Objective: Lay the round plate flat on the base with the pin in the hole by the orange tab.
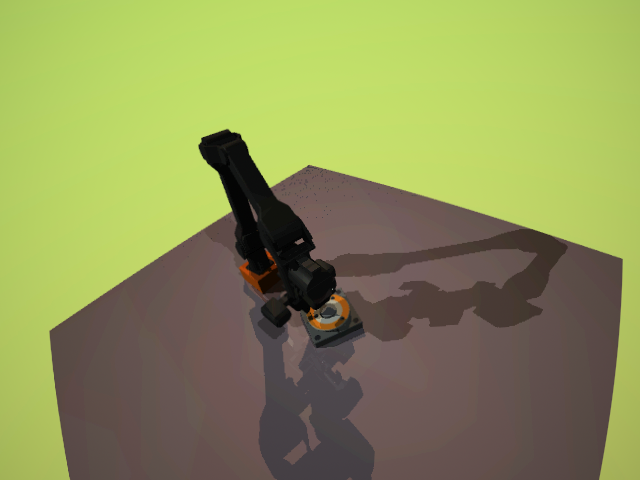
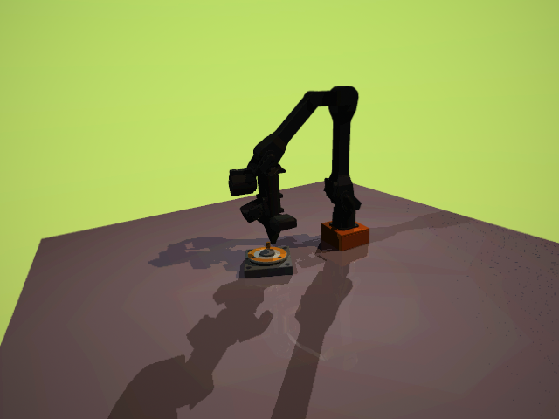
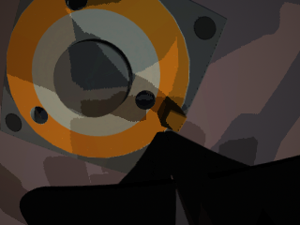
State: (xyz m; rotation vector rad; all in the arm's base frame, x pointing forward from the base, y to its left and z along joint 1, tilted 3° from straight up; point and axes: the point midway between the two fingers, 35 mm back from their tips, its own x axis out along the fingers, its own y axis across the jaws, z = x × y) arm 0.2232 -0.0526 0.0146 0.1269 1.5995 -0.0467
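The round plate is 3 cm ahead of my gripper tip and 1 cm to the left of it. Also, from my gripper tip: square base: 4 cm ahead, 3 cm to the left, 2 cm below.
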